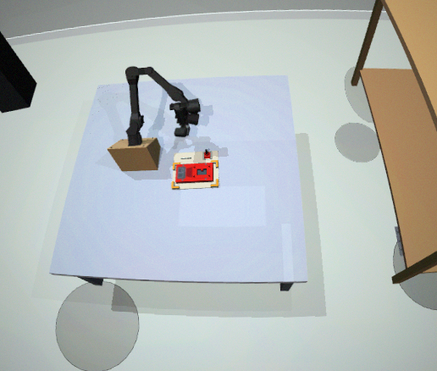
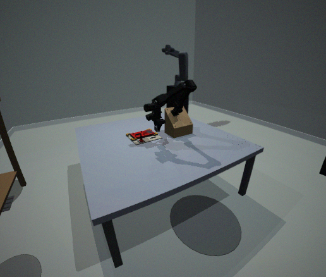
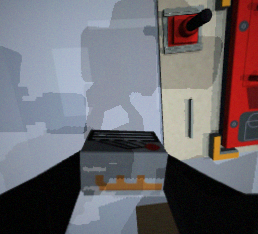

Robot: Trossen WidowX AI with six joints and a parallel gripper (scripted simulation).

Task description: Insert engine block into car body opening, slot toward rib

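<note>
My gripper tip is now right at the engine block. Also, from my gripper tip: cream base plate 19 cm to the right, 11 cm below, 3 cm ahead.
</note>
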